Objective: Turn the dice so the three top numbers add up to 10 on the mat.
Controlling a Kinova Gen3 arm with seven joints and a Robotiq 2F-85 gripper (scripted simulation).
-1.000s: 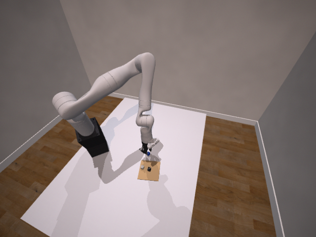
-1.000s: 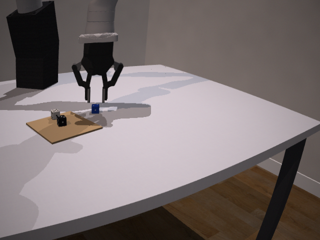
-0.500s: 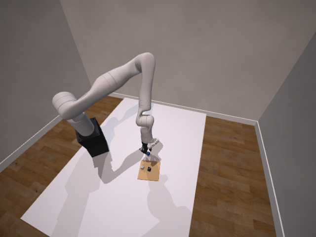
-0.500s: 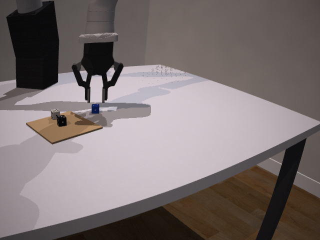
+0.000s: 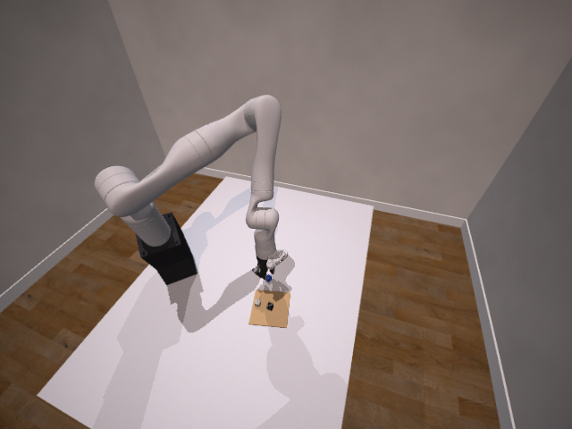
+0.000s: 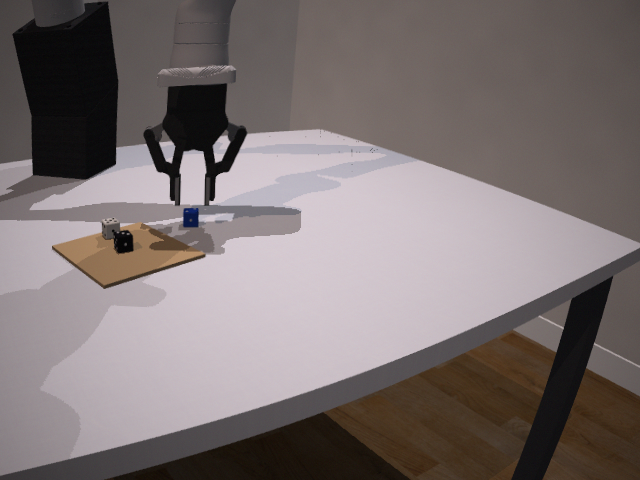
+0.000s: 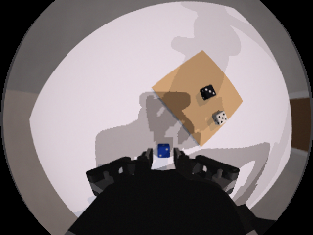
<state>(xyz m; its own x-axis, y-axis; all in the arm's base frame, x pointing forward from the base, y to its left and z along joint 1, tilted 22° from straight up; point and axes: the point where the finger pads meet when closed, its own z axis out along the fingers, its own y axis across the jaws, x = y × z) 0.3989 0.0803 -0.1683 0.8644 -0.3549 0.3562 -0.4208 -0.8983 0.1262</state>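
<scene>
Right now my hand is 40 mm above the blue die. Round my hand: white die 120 mm to the right, 30 mm below; then tan mat 120 mm to the right, 50 mm ahead, 40 mm below; then black die 120 mm to the right, 50 mm ahead, 30 mm below.
</scene>
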